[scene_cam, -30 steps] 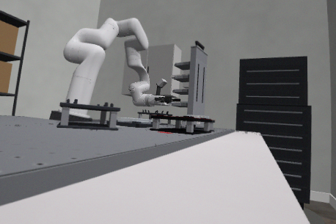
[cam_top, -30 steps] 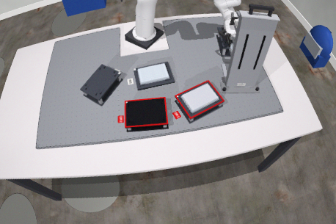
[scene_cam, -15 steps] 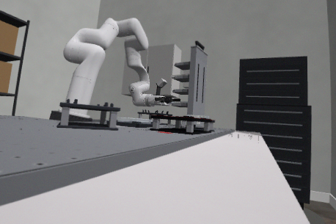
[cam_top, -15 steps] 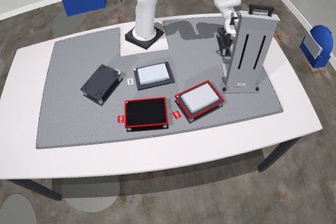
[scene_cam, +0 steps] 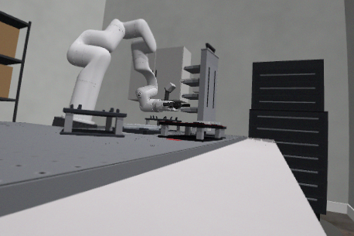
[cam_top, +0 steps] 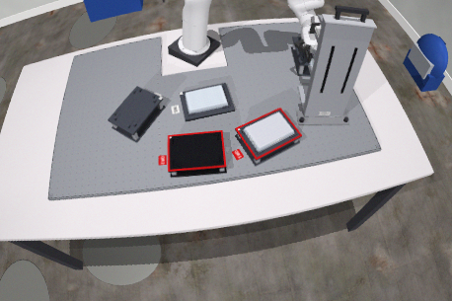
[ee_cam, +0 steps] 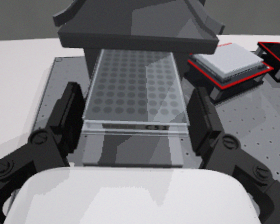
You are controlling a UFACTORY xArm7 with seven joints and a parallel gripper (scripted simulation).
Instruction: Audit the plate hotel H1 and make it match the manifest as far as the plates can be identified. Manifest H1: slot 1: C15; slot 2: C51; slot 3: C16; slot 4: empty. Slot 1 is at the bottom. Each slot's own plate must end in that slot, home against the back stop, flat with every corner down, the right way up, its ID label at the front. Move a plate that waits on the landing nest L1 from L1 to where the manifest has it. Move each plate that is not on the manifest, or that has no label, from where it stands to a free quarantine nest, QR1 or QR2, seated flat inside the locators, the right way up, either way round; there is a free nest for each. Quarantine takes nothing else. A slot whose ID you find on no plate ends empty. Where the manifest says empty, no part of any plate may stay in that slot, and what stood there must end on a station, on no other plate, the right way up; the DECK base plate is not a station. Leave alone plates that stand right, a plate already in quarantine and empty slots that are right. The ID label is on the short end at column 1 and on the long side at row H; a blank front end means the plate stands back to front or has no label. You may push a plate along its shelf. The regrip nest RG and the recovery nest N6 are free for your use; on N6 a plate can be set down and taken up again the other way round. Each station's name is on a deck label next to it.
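Now: the plate labelled C16 50 mm ahead of my hand, 10 mm to the right of it and 130 mm above it. Round my hand: RG label: 220 mm behind, 60 mm to the left, 130 mm below; then H1 label: 30 mm ahead, 90 mm to the left, 130 mm below; then white plate: 170 mm ahead, 250 mm to the right, 90 mm below.
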